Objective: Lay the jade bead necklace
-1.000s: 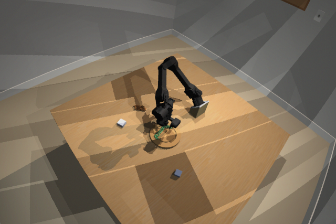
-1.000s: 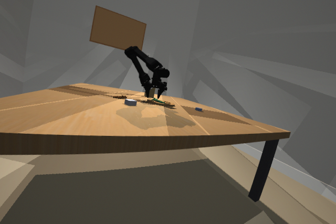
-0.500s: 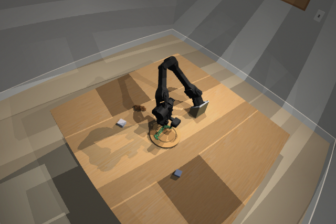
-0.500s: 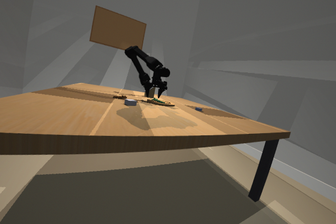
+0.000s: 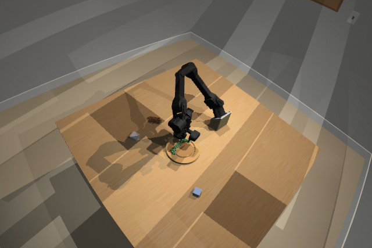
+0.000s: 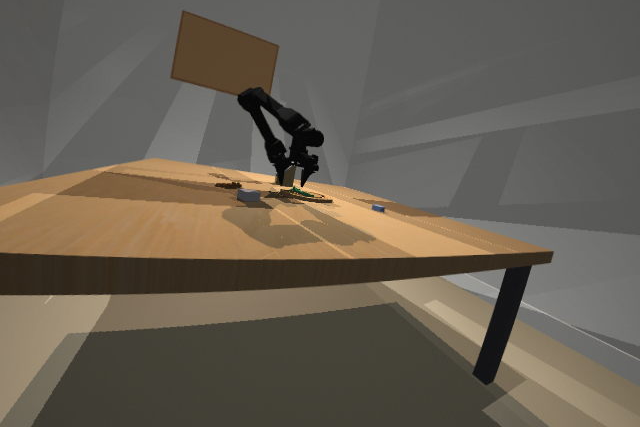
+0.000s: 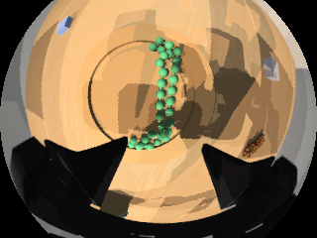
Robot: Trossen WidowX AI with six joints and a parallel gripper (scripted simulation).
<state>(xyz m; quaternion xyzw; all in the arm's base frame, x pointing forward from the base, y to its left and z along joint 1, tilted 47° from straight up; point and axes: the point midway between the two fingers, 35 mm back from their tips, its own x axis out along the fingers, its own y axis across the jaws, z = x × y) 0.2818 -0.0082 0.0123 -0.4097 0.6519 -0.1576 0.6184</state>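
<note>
Right now the round wooden bead board is 30 mm ahead of my gripper tip, 60 mm to the left of it and 20 mm below it. Round my gripper tip: blue block: 120 mm ahead, 320 mm to the left, 20 mm below; then pale grey block: 230 mm ahead, 160 mm to the right, 20 mm below.
</note>
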